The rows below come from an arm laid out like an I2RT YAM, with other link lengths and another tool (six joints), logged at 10 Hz.
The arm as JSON. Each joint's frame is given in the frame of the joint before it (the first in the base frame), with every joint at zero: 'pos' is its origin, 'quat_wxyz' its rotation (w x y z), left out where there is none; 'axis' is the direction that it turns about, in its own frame. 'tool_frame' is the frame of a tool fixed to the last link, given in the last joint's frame.
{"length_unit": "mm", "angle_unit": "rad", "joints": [
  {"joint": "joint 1", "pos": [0.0, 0.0, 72.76], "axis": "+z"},
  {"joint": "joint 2", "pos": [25.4, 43.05, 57.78], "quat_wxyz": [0.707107, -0.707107, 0.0, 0.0], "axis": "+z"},
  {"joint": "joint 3", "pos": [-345.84, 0.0, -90.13], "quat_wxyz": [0.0, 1.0, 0.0, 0.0], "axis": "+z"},
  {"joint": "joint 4", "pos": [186.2, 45.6, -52.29], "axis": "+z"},
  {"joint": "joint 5", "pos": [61.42, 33.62, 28.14], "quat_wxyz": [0.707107, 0.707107, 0.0, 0.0], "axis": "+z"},
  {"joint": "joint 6", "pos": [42.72, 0.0, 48.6], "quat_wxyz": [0.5, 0.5, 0.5, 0.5], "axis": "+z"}
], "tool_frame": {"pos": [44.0, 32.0, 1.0], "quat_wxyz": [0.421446, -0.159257, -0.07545, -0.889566]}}
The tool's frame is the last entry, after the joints.
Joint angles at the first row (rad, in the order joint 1, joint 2, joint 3, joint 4, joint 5, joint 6):
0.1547, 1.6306, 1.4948, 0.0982, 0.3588, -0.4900
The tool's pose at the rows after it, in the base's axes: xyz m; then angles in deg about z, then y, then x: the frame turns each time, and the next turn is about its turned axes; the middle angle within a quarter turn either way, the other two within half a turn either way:
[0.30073 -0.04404 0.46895 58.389 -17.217 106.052]
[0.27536 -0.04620 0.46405 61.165 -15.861 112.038]
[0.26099 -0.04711 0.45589 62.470 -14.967 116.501]
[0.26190 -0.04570 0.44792 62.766 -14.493 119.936]
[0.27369 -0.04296 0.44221 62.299 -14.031 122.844]
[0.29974 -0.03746 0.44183 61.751 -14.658 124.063]
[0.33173 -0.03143 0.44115 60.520 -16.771 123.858]
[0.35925 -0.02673 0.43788 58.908 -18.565 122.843]
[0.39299 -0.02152 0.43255 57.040 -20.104 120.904]
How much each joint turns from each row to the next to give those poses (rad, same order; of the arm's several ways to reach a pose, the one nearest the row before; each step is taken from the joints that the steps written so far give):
-0.0126, -0.0835, -0.0316, -0.1652, -0.0931, 0.0275
-0.0061, -0.0714, -0.0313, -0.1392, -0.0911, 0.0263
-0.0042, -0.0373, -0.0306, -0.0793, -0.0546, 0.0168
0.0000, 0.0076, -0.0045, -0.0420, -0.0283, 0.0179
0.0019, 0.0416, 0.0297, -0.0347, -0.0107, 0.0191
0.0057, 0.0797, 0.0824, -0.0149, 0.0004, 0.0232
0.0046, 0.0931, 0.0954, 0.0195, 0.0134, 0.0363
0.0038, 0.0797, 0.0725, 0.0370, 0.0290, 0.0274
0.0038, 0.0999, 0.0946, 0.0446, 0.0446, 0.0168

